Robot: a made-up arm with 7 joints. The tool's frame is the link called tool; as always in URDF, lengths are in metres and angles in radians.
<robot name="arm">
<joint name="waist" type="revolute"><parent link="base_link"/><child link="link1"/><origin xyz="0 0 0.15"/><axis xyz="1 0 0"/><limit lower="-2.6" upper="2.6" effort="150" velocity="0.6"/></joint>
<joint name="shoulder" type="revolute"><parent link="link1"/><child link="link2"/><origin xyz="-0.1 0.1 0.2"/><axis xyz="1 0 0"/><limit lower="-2.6" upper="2.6" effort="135" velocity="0.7"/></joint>
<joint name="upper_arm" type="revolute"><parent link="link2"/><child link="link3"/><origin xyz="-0.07 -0.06 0.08"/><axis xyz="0 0 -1"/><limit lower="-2.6" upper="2.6" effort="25" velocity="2.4"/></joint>
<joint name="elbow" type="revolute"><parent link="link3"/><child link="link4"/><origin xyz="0.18 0.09 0.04"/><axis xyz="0 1 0"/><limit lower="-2.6" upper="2.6" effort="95" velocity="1.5"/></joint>
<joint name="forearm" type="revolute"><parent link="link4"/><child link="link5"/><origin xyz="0.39 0.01 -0.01"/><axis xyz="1 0 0"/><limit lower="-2.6" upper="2.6" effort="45" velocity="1.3"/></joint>
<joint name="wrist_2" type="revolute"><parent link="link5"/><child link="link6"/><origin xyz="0.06 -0.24 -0.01"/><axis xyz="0 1 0"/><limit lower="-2.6" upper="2.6" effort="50" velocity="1.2"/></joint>
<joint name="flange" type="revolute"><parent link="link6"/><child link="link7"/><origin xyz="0.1 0 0.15"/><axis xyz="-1 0 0"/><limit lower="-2.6" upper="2.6" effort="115" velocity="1.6"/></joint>
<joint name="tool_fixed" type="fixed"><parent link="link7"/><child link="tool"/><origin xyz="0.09 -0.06 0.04"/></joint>
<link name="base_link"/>
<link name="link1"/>
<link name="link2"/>
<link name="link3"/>
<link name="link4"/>
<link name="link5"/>
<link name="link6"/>
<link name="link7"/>
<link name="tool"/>
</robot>
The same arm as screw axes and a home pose.
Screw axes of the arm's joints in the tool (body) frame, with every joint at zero. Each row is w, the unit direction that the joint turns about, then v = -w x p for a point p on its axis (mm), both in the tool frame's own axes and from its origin. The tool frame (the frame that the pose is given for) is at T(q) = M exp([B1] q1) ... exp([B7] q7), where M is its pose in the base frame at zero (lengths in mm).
B1 = (1, 0, 0, 0, -490, -160)
B2 = (1, 0, 0, 0, -290, -260)
B3 = (0, 0, -1, -200, -820, 0)
B4 = (0, 1, 0, 170, 0, -640)
B5 = (1, 0, 0, 0, -180, -300)
B6 = (0, 1, 0, 190, 0, -190)
B7 = (-1, 0, 0, 0, 40, 60)
M: xyz 650 -160 640 (mm) rpy 0 0 0 (deg, as in URDF)
Joint limits (deg, base to tool): -148.97..148.97 -148.97..148.97 -148.97..148.97 -148.97..148.97 -148.97..148.97 -148.97..148.97 -148.97..148.97

